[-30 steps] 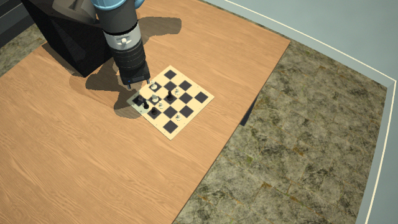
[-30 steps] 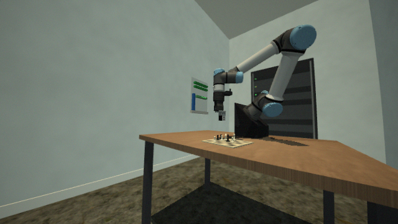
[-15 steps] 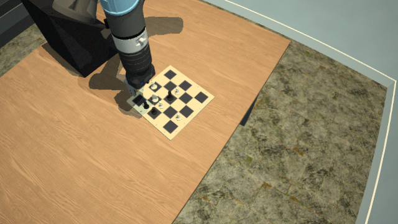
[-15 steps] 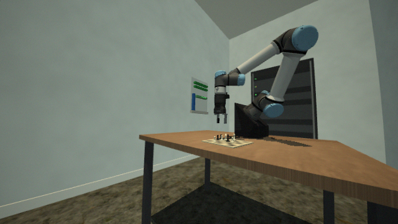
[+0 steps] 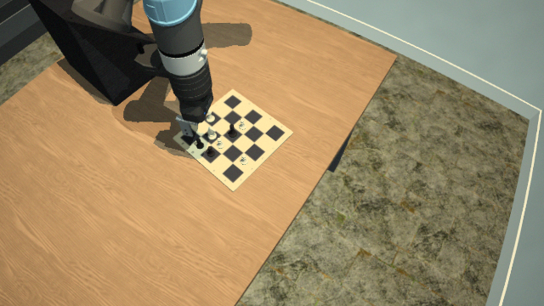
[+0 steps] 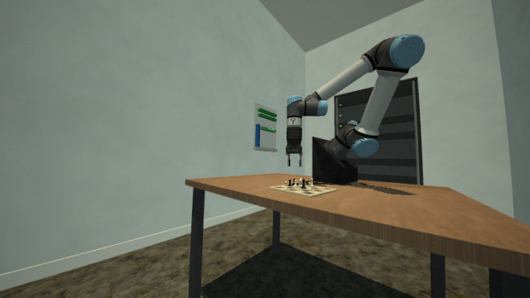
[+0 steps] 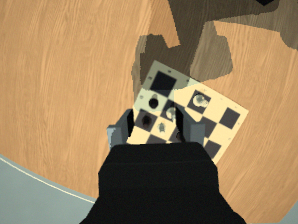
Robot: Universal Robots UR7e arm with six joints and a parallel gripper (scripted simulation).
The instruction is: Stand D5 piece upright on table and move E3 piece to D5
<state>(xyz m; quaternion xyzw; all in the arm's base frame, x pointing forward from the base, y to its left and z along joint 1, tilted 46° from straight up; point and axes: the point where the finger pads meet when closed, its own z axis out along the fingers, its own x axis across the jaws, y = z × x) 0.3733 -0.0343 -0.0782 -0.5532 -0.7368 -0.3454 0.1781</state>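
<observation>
My gripper is now 50 mm short of the chessboard, 70 mm to the right of it and 110 mm above it.
</observation>
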